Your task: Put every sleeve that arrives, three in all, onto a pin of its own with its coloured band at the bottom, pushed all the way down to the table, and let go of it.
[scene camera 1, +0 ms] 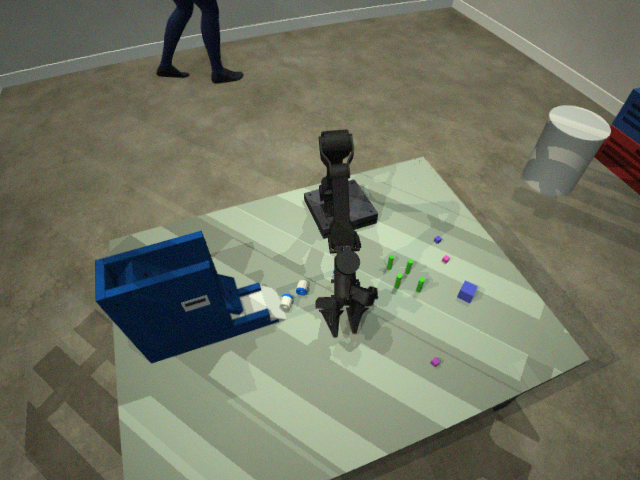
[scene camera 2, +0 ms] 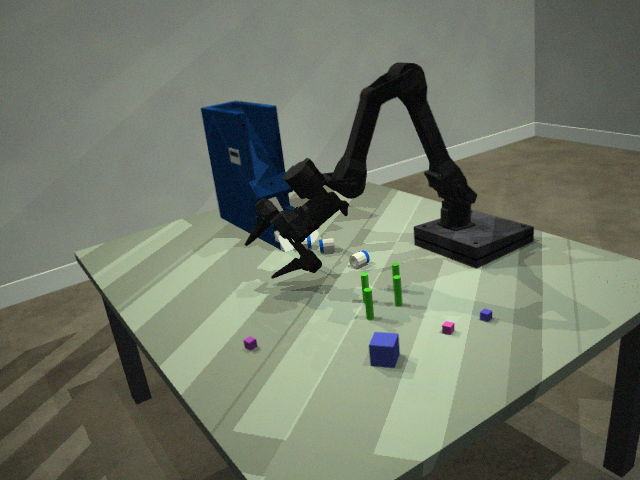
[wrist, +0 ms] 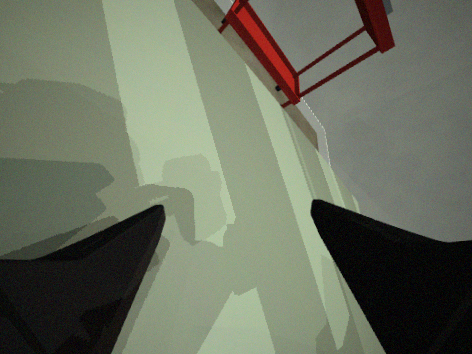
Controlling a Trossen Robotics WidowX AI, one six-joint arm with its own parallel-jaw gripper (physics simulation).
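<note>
One white sleeve with a blue band (scene camera 1: pixel 286 302) (scene camera 2: pixel 314 241) lies on its side by the chute mouth. A second sleeve (scene camera 1: pixel 302 286) (scene camera 2: pixel 328 245) lies close beside it. A third sleeve (scene camera 2: pixel 358 259) lies on its side nearer the pins; in scene view 1 the arm hides most of it. Several bare green pins (scene camera 1: pixel 408 267) (scene camera 2: pixel 369 303) stand upright on the table. My gripper (scene camera 1: pixel 345 333) (scene camera 2: pixel 260 260) (wrist: pixel 238 209) is open and empty, tilted above the table, beyond the sleeves on the side away from the arm's base. No sleeve shows in the wrist view.
A tall blue dispenser (scene camera 1: pixel 160 315) (scene camera 2: pixel 235 191) stands by the sleeves. A large blue cube (scene camera 1: pixel 467 291) (scene camera 2: pixel 384 349) stands near the pins, with small purple (scene camera 1: pixel 435 361) (scene camera 2: pixel 250 343), pink (scene camera 1: pixel 445 258) (scene camera 2: pixel 448 327) and blue (scene camera 1: pixel 437 239) (scene camera 2: pixel 485 314) cubes around. A person's legs (scene camera 1: pixel 210 38) show beyond the table.
</note>
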